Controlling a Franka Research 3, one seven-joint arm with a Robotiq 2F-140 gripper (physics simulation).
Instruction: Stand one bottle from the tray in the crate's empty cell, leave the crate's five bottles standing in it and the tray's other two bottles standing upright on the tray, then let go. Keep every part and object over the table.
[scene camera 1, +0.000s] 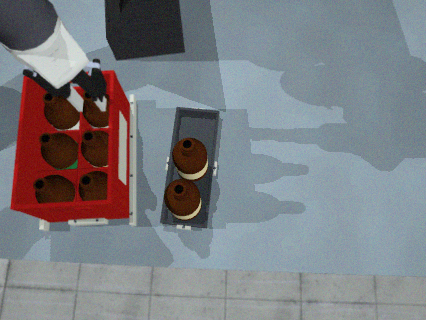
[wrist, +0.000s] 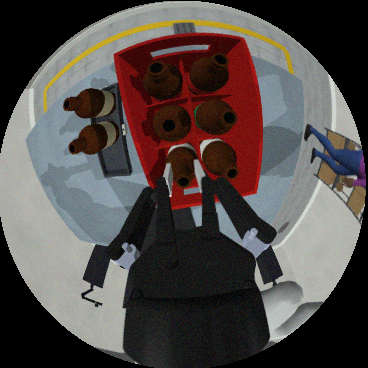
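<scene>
The red crate (scene camera 1: 118, 201) (wrist: 251, 100) holds a brown bottle in each of its cells, all upright. My gripper (scene camera 1: 89, 102) (wrist: 182, 167) is slightly open, its pale fingertips on either side of the neck of the bottle (scene camera 1: 96, 114) (wrist: 182, 159) in the corner cell nearest the arm, on the tray side. That bottle stands down in its cell; whether a fingertip touches it cannot be told. A white-labelled bottle (scene camera 1: 61, 114) (wrist: 220, 156) stands in the cell beside it. The dark grey tray (scene camera 1: 197, 122) (wrist: 116, 162) holds two upright bottles, one (scene camera 1: 190, 157) next to the other (scene camera 1: 183, 200).
A black block (scene camera 1: 145, 30) stands beyond the tray in the scene view. A pale rail (scene camera 1: 132, 160) runs along the crate's tray-side wall, between crate and tray. The table's edge shows past the crate and tray, with tiled floor (scene camera 1: 190, 295) beyond it.
</scene>
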